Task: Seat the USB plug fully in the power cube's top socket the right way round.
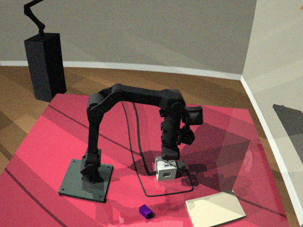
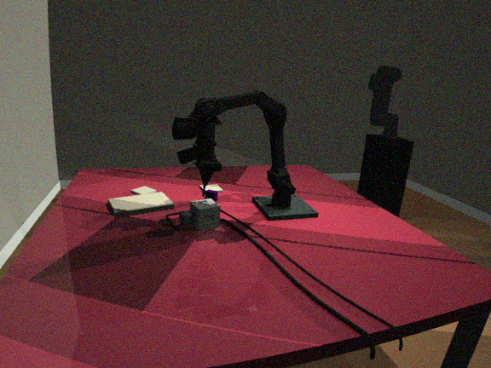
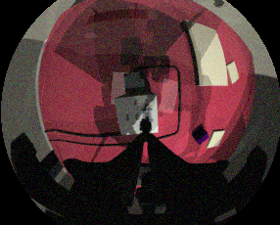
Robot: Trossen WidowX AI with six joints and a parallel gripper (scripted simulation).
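Now: gripper tip 20 mm above the dark USB plug. From my gripper tip the other things lie so: purple block (20 mm behind, 210 mm to the right, 120 mm below); then cream pad (250 mm ahead, 130 mm to the right, 130 mm below).
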